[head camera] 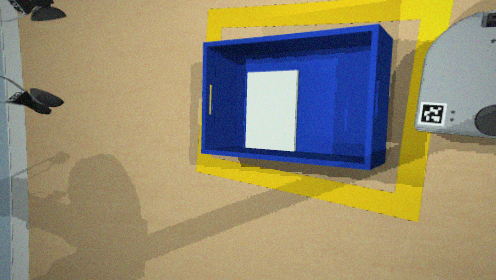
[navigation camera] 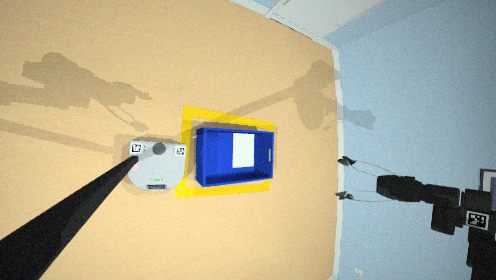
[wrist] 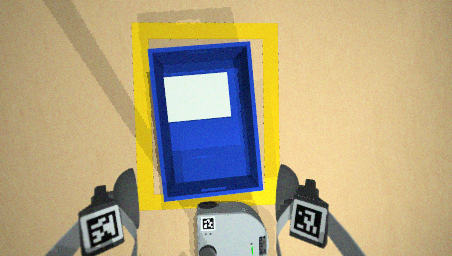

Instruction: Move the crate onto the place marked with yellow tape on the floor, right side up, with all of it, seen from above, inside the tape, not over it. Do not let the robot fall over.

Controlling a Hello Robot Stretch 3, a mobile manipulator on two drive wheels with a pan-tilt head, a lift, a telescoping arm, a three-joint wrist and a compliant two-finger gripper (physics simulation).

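Seen in the pictures: gripper, between the fingertips: (head camera: 61, 59) (navigation camera: 337, 176) (wrist: 208, 185); robot's base, origin of its link: (head camera: 491, 119) (navigation camera: 159, 148) (wrist: 208, 234).
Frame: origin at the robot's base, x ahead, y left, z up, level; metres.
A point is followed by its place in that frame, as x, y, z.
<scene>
The blue crate (head camera: 320, 110) @[0.015, -0.490, 0.018] (navigation camera: 220, 155) @[-0.024, -0.471, 0.019] (wrist: 210, 145) @[-0.020, -0.450, 0.018] stands right side up on the floor, slightly turned relative to the yellow tape outline (head camera: 300, 15) @[-0.322, -0.614, 0.001] (navigation camera: 225, 191) @[-0.336, -0.550, 0.000] (wrist: 271, 100) @[-0.328, -0.663, 0.001]. In the wrist view, floor shows between it and the far and side strips, while its near rim appears over the near strip. In the head view, floor shows at the near end, and its far rim hides part of the far strip. A white slab (head camera: 271, 110) @[0.031, -0.677, 0.034] (navigation camera: 243, 150) @[0.031, -0.678, 0.034] (wrist: 197, 96) @[0.035, -0.686, 0.034] lies inside. My gripper (head camera: 47, 56) @[-0.022, -0.529, 0.962] (navigation camera: 345, 178) @[-0.022, -0.529, 0.962] (wrist: 209, 185) @[-0.022, -0.529, 0.962] is open and empty, apart from the crate.
My round grey base (head camera: 465, 75) @[-0.104, -0.072, 0.159] (navigation camera: 162, 167) @[-0.112, -0.027, 0.160] (wrist: 227, 230) @[-0.084, -0.096, 0.160] is beside the tape's near strip. The blue wall (navigation camera: 415, 100) @[0.727, -2.315, 0.958] with a white baseboard stands beyond the crate's far end. A framed picture (navigation camera: 487, 190) @[-0.175, -2.413, 1.494] shows partly behind my wrist. My dark mast (navigation camera: 70, 215) @[-0.050, 0.117, 0.988] crosses the navigation view's lower left.
</scene>
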